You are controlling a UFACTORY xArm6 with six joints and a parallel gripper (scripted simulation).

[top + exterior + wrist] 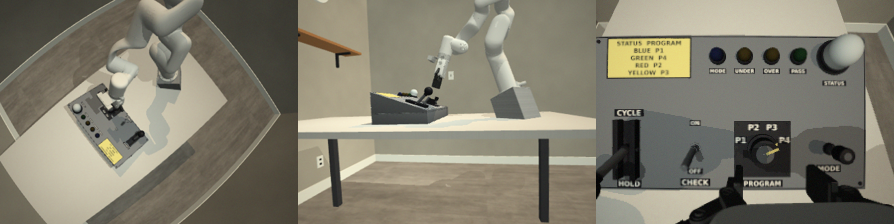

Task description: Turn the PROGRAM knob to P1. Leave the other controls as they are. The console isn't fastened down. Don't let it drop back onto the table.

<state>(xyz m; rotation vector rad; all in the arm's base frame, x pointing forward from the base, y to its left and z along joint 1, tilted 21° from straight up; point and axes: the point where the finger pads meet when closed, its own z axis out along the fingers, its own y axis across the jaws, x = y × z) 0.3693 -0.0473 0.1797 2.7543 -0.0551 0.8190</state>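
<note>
My hand is 11 cm above the grey sloped console, 7 cm short of it and 5 cm to the right of it. Also, from my hand: check toggle 12 cm to the left, 9 cm below, 4 cm ahead; then black lever 24 cm to the left, 7 cm below, 4 cm ahead; then mode knob 12 cm to the right, 8 cm below, 2 cm ahead.
</note>
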